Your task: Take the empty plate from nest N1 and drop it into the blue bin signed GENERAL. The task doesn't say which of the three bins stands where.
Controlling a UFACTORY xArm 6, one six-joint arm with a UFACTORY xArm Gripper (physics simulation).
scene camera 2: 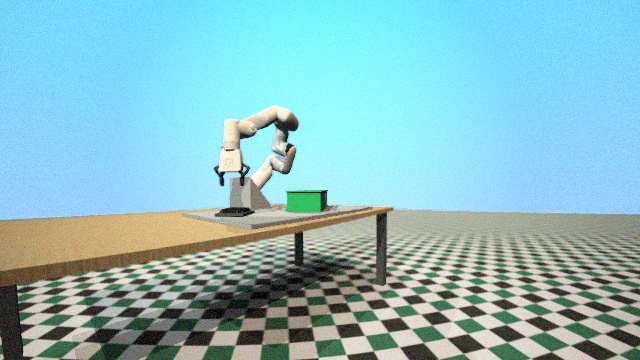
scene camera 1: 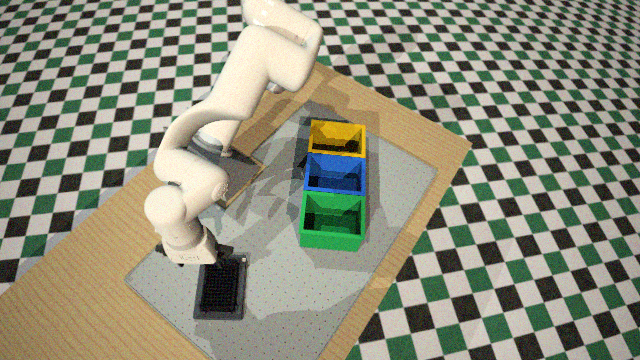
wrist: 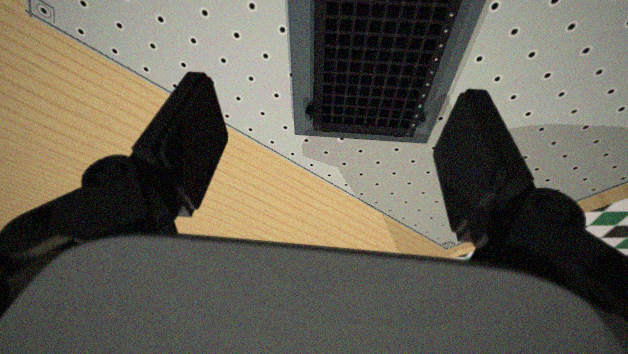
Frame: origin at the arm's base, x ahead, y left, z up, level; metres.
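Seen in the pictures: gripper, fingertip midpoint: (scene camera 2: 231, 186) (scene camera 1: 202, 261) (wrist: 331, 114); arm's base, link origin: (scene camera 2: 249, 190) (scene camera 1: 211, 146).
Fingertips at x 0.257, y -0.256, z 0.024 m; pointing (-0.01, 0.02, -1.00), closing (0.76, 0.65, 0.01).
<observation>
Offsets run from my fingertips to a thing's top centre. "spot": to the spot under its first point. Level surfaces: height alone.
A black plate with a grid of wells {spot: dy -0.007, dx +0.042, dz -0.097 m} (scene camera 1: 219, 287) (wrist: 380, 65) sits flat in the dark grey nest {spot: dy -0.088, dx +0.048, dz -0.111 m} (scene camera 1: 198, 314) (wrist: 302, 100); in scene camera 2 both show as a low dark shape. No label is readable on the nest. My gripper (scene camera 1: 201, 263) (scene camera 2: 232, 183) (wrist: 331, 114) is open and empty, fingers pointing down, well above the table. In scene camera 1 it overlaps the nest's far end. The blue bin {dy +0.422, dx +0.074, dz -0.023 m} (scene camera 1: 336, 167) stands in the middle of a row of three, open at the top. No sign is readable on it; scene camera 2 hides most of it.
The green bin (scene camera 1: 330, 242) (scene camera 2: 304, 201) stands against the blue bin's near side, the yellow bin {spot: dy +0.574, dx -0.030, dz -0.049 m} (scene camera 1: 337, 130) against its far side. All stand on the grey dotted mat {dz -0.122 m} (scene camera 1: 280, 330) (scene camera 2: 270, 219). The arm's grey base (scene camera 2: 241, 192) stands behind. The wooden table {dz -0.135 m} (scene camera 1: 65, 285) extends beyond the mat.
</observation>
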